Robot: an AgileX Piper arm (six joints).
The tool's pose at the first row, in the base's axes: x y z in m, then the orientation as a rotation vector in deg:
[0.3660, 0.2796, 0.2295, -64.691, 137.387, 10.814]
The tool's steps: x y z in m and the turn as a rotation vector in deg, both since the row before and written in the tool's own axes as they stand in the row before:
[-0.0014, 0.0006, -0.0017, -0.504, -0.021, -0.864]
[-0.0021, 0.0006, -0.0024, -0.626, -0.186, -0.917]
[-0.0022, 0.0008, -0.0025, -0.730, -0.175, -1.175]
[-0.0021, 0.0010, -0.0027, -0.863, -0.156, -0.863]
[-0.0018, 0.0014, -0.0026, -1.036, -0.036, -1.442]
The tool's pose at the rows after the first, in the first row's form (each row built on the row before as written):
[0.3657, 0.2804, 0.2316, -65.927, 136.921, 11.153]
[0.3655, 0.2815, 0.2347, -67.217, 136.288, 11.710]
[0.3651, 0.2827, 0.2379, -68.853, 135.503, 12.301]
[0.3644, 0.2839, 0.2412, -70.191, 134.942, 13.144]
[0.3633, 0.2851, 0.2442, -72.316, 134.104, 13.937]

